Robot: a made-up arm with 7 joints.
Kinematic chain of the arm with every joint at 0, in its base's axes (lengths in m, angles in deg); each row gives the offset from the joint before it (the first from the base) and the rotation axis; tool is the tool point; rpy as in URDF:
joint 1: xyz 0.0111 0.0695 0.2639 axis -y
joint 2: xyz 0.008 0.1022 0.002 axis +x
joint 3: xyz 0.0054 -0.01 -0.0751 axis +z
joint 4: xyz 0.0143 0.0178 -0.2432 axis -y
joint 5: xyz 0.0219 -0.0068 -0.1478 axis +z
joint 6: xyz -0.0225 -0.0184 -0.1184 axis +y
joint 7: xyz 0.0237 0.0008 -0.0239 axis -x
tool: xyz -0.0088 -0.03 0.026 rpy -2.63 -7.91 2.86
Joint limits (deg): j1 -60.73..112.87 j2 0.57..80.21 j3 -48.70..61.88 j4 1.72..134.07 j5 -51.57..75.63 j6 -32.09..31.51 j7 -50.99..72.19
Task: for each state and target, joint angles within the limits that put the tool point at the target. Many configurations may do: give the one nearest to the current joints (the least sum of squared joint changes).
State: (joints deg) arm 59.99 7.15 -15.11 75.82 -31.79 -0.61 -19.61
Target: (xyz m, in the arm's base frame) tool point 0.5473 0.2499 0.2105
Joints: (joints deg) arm 57.22 19.00 -10.41 57.80 -35.20 1.65 -23.76
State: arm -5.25 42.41 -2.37 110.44 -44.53 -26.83 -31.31
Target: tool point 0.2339 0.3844 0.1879
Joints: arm -9.49 48.14 34.20 124.30 -49.57 -29.22 -23.36
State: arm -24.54 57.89 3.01 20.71 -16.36 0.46 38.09
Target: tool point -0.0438 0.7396 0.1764
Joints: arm -59.51 80.21 20.03 1.72 -22.57 22.66 58.22
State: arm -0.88 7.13 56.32 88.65 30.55 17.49 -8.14
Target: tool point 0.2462 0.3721 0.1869
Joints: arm 14.71 14.56 49.32 110.52 33.93 17.24 -9.34
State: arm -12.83 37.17 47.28 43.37 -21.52 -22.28 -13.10
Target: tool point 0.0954 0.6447 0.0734
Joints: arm -23.15 51.59 61.88 58.19 -22.01 -24.06 -6.49
